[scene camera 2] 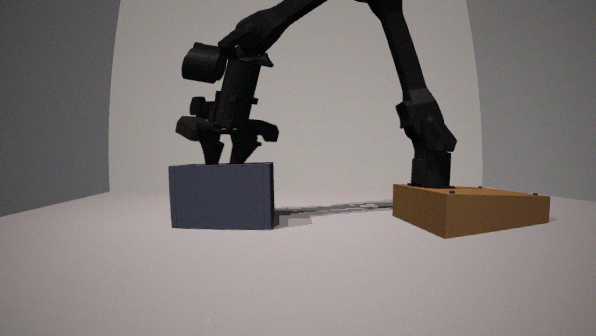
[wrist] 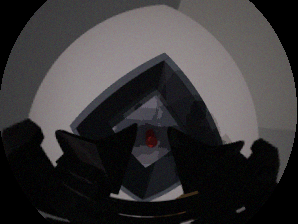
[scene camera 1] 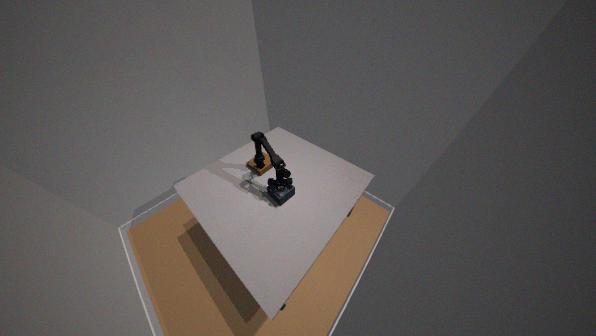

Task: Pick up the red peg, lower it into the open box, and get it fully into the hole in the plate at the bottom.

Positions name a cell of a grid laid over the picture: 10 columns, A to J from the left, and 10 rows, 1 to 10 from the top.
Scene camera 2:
my gripper: D6
dark blue box: D6
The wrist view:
my gripper: F6
dark blue box: F4
grey plate: F6
